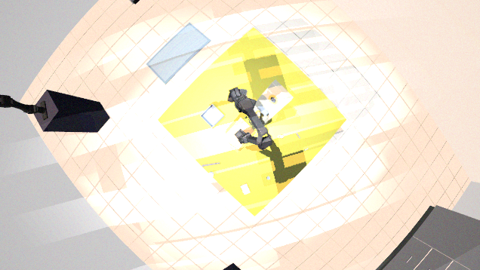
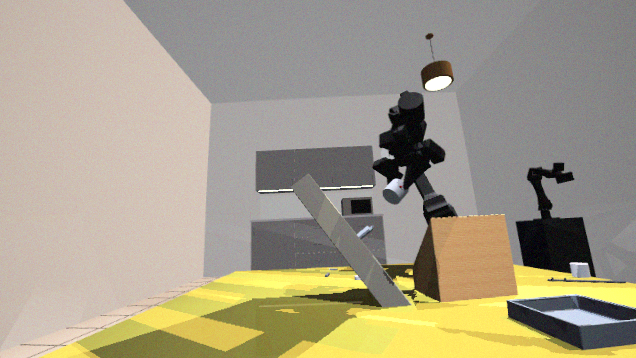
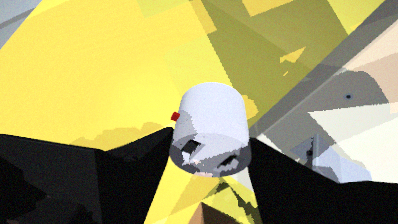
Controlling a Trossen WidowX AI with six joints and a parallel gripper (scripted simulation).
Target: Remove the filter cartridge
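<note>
My gripper tip is 270 mm past the tray, 260 mm above it and 100 mm to the right of it. From my gripper tip the other things lie so: grey service panel (150 mm to the right, 130 mm ahead, 100 mm below); round filter cartridge (right at my gripper tip).
</note>
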